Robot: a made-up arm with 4 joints.
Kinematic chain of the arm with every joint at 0, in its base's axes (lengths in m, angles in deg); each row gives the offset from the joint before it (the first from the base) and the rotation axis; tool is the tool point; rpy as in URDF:
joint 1: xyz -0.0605 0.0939 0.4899 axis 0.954 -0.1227 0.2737
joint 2: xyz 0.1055 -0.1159 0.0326 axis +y
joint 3: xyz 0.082 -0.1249 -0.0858 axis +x
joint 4: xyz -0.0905 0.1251 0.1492 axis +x
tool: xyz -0.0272 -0.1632 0.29 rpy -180 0 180
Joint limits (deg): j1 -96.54..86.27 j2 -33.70..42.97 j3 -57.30..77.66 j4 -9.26..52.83
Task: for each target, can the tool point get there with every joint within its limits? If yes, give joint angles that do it. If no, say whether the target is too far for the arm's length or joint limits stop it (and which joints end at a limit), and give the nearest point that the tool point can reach.
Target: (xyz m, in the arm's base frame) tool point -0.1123 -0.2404 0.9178
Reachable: yes | joints -54.85 26.34 44.89 46.47
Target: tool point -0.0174 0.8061 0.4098
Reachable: no: joint limits stop it (at a limit: joint 1, joint 4) | nearest point 0.0006 0.4439 0.5680 | short by 0.396 m
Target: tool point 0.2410 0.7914 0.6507
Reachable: no: joint limits stop it (at a limit: joint 1, joint 4) | nearest point 0.1319 0.4599 0.6928 | short by 0.352 m
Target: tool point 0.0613 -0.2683 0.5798
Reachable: yes | joints 62.00 0.59 -23.09 5.61
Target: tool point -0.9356 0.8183 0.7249
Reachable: no: too far | nearest point -0.0910 0.4672 0.7840 | short by 0.917 m
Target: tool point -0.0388 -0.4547 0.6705
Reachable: yes | joints -10.36 -21.61 39.56 27.77
